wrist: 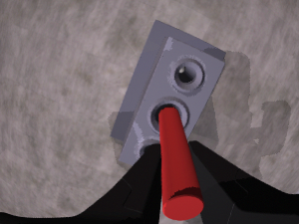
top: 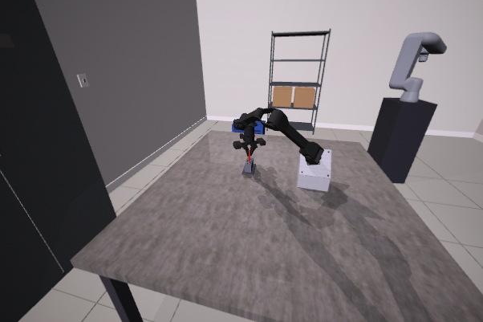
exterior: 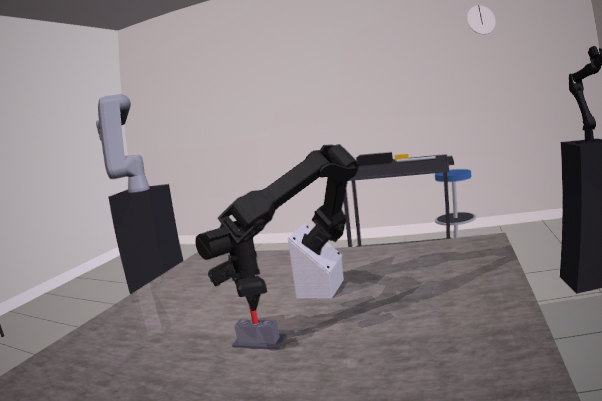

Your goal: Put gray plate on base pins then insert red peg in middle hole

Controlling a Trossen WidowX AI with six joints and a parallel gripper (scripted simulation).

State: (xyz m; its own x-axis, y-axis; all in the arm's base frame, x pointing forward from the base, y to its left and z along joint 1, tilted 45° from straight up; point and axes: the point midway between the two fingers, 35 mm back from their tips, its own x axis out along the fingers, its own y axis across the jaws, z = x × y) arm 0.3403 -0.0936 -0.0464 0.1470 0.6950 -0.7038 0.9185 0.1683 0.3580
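Right now my gripper tip is right at the red peg. Also, from my gripper tip: dark base (9 cm below); gray plate (5 cm below).
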